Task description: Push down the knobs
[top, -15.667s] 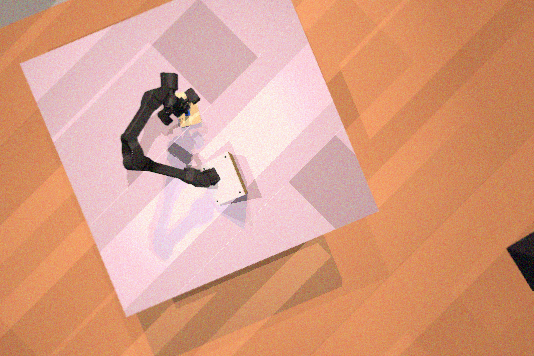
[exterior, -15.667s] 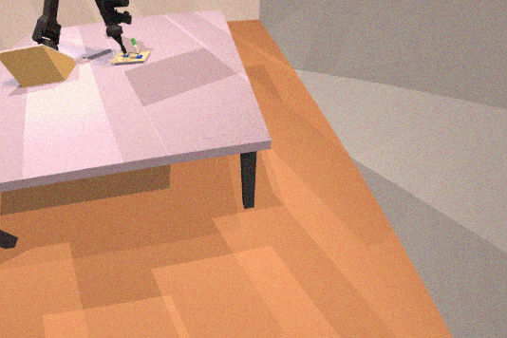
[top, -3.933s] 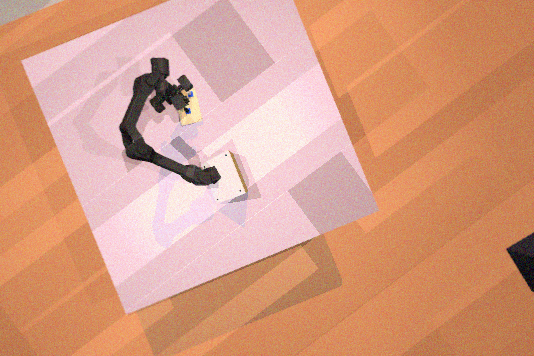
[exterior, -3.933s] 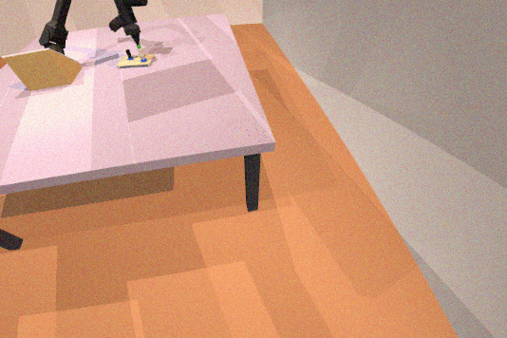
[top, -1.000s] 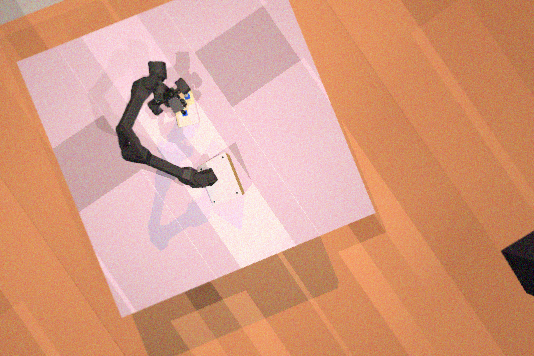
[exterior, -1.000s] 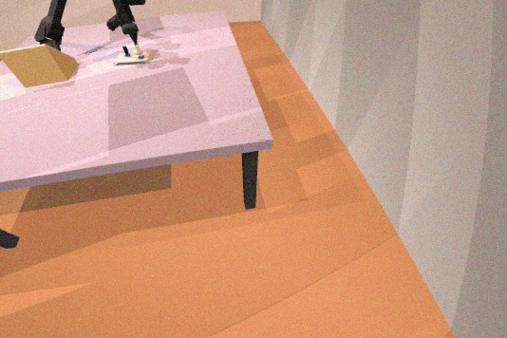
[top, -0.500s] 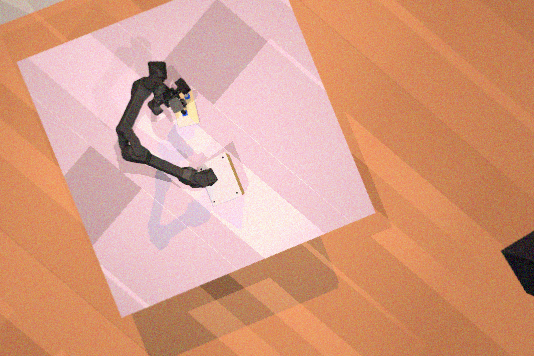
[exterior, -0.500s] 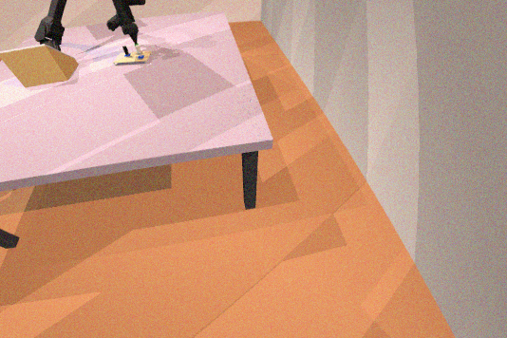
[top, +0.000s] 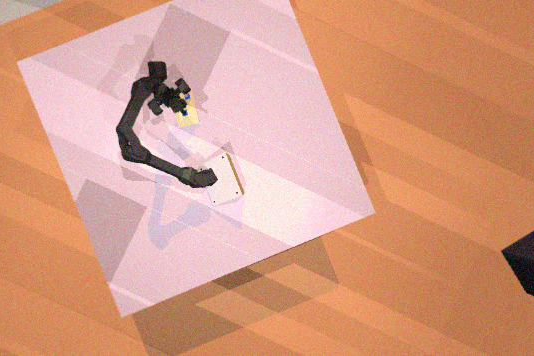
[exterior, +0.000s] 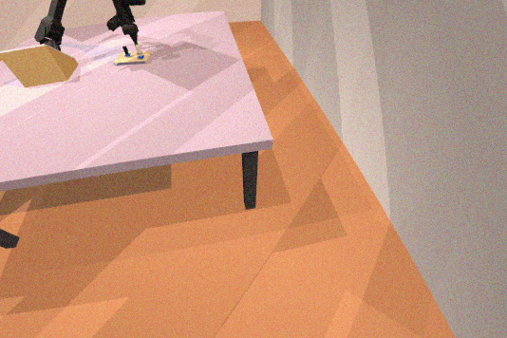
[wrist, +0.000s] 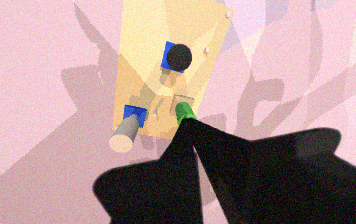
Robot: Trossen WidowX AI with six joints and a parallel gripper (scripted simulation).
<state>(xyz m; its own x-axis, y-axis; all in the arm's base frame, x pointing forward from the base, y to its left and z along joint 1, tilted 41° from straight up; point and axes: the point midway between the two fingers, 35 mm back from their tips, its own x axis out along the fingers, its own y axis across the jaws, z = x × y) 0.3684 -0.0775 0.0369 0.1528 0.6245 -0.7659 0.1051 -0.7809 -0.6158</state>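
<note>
The green knob is 2 cm below my gripper tip. Round my gripper tip: black knob: 5 cm behind, 1 cm to the right, 2 cm below.
</note>
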